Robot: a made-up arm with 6 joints. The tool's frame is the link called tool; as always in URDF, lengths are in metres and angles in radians. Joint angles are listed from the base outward. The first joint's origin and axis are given. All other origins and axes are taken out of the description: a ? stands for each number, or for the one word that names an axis. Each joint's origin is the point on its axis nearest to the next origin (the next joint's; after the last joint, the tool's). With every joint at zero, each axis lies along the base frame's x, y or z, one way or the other. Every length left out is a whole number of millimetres.
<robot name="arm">
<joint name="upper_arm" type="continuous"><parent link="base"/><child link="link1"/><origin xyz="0 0 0.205" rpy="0 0 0"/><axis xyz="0 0 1"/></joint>
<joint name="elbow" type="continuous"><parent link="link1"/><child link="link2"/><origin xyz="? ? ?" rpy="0 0 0"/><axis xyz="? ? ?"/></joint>
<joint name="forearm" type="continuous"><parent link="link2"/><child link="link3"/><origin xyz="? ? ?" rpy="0 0 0"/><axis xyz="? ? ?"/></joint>
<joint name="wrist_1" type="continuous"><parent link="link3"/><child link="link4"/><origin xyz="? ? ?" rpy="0 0 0"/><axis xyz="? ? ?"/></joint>
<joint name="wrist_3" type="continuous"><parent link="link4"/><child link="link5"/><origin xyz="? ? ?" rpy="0 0 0"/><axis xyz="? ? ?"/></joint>
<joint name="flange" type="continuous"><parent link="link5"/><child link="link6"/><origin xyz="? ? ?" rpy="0 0 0"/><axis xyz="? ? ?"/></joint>
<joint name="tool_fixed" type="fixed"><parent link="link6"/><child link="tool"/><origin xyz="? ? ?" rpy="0 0 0"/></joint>
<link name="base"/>
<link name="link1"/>
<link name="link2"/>
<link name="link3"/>
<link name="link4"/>
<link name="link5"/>
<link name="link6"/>
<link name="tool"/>
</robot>
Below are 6 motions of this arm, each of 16 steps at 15 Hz.
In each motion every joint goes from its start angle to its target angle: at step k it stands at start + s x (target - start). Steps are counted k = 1, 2, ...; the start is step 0. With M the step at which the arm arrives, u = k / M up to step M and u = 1 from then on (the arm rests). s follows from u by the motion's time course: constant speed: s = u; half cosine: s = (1 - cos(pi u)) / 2; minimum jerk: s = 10 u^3 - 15 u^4 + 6 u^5.
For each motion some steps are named. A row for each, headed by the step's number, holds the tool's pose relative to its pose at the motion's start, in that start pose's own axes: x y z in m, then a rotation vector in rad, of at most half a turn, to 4 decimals.
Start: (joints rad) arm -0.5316 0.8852 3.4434 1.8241 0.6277 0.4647
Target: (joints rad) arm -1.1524 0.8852 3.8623 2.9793 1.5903 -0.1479
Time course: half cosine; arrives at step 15
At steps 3, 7, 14, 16:
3: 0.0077 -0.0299 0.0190 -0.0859 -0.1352 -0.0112
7: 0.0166 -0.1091 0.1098 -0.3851 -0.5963 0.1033
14: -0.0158 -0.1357 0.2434 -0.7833 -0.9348 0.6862
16: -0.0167 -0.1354 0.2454 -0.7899 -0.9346 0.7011

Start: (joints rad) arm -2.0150 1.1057 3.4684 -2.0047 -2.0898 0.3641
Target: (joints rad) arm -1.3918 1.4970 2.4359 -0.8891 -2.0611 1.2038
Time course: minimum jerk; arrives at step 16
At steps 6, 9, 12, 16:
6: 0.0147 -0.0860 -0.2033 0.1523 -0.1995 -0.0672
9: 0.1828 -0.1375 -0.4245 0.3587 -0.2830 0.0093
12: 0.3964 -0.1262 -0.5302 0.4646 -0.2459 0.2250
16: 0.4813 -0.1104 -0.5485 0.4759 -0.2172 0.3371

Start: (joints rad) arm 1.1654 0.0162 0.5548 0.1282 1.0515 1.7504
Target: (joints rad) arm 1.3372 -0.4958 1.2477 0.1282 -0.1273 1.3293
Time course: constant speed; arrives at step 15
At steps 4, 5, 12, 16:
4: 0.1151 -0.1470 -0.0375 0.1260 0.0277 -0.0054
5: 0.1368 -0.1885 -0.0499 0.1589 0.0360 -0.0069
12: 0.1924 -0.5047 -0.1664 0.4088 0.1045 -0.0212
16: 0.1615 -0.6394 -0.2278 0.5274 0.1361 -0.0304

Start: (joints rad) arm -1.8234 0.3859 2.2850 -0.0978 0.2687 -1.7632
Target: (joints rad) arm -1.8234 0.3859 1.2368 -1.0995 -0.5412 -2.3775
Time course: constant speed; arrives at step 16
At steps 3, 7, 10, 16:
3: -0.0545 -0.1179 0.0288 0.2911 -0.1563 -0.3166
7: -0.1690 -0.2492 0.0501 0.6769 -0.4344 -0.6945
10: -0.2777 -0.3208 0.0513 0.9618 -0.6940 -0.9341
16: -0.5178 -0.3826 0.0150 1.5132 -1.3343 -1.2532

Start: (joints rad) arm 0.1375 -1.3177 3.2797 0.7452 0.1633 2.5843
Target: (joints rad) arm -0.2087 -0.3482 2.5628 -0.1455 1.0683 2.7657
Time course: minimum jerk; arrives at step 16
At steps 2, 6, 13, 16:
2: -0.0045 -0.0031 0.0146 0.0198 -0.0122 -0.0102
6: -0.1374 -0.0817 0.2282 0.3504 -0.1951 -0.1065
13: -0.8451 -0.3189 0.2968 0.9173 -0.6996 0.1673
16: -0.8989 -0.3221 0.2674 0.9217 -0.7429 0.2013

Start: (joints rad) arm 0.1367 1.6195 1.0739 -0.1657 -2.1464 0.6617
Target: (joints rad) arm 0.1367 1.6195 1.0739 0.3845 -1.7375 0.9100
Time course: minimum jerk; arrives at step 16
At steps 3, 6, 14, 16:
3: -0.0045 0.0018 -0.0022 0.0023 -0.0016 -0.0301
6: -0.0251 0.0118 -0.0114 0.0070 -0.0019 -0.1729
14: -0.0856 0.0565 -0.0264 -0.0366 0.0801 -0.6352
16: -0.0868 0.0577 -0.0265 -0.0385 0.0834 -0.6457

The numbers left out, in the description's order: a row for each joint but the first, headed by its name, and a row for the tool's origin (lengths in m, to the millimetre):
elbow: xyz 0 0 0, axis 0 1 0
forearm: xyz 0 0 0.403, axis 0 -1 0
wrist_1: xyz 0.491 0 0, axis -1 0 0
wrist_3: xyz 0 -0.198 0, axis 0 -1 0
flange: xyz 0 0 0, axis -1 0 0
tool: xyz 0 0 0

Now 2 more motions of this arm.
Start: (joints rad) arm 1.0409 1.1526 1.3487 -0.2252 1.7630 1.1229
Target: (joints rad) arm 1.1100 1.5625 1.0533 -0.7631 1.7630 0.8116
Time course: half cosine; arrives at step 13
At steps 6, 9, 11, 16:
6: -0.2536 -0.0850 0.0215 0.0157 0.3381 0.1562
9: -0.4205 -0.1941 0.0690 -0.0238 0.5892 0.2477
11: -0.4847 -0.2541 0.0983 -0.0578 0.6973 0.2810
16: -0.5057 -0.2770 0.1098 -0.0725 0.7349 0.2917

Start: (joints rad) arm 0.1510 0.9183 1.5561 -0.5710 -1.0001 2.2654
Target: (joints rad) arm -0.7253 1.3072 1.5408 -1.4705 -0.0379 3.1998
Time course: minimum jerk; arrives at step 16
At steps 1, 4, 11, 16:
1: -0.0001 0.0013 -0.0010 -0.0001 0.0016 -0.0015
4: -0.0094 0.0607 -0.0459 -0.0042 0.0851 -0.0688
11: -0.2369 0.4944 -0.2469 0.0202 1.0812 -0.2229
16: -0.3235 0.5941 -0.2560 0.0655 1.3915 -0.1346

